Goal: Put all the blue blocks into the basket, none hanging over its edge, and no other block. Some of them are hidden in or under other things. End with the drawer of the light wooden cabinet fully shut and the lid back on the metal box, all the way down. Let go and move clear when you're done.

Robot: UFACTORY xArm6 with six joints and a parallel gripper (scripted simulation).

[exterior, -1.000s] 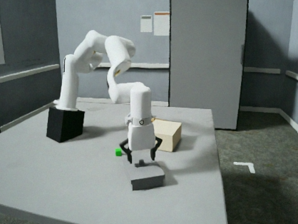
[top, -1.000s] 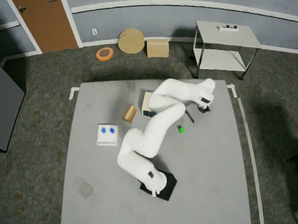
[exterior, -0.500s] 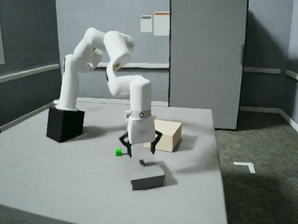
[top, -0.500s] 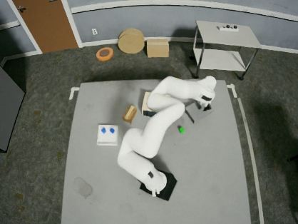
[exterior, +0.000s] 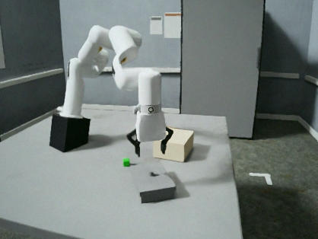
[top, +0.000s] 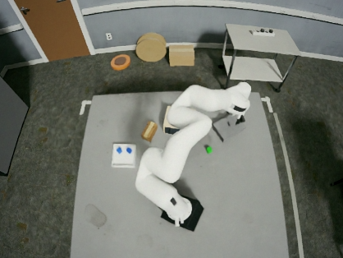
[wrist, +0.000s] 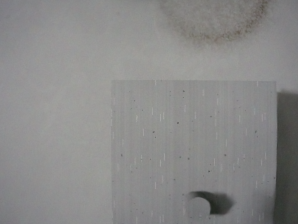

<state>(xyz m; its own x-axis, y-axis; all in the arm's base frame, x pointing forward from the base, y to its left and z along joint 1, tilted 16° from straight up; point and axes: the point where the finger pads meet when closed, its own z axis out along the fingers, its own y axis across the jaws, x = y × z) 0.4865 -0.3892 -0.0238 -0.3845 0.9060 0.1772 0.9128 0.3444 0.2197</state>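
The brown box is 51 cm to the left of my hand, 12 cm below it and 3 cm ahead of it. The rest, counted from my hand: lid 10 cm below; then metal box 13 cm below; then green block 16 cm to the left, 14 cm below, 14 cm behind.
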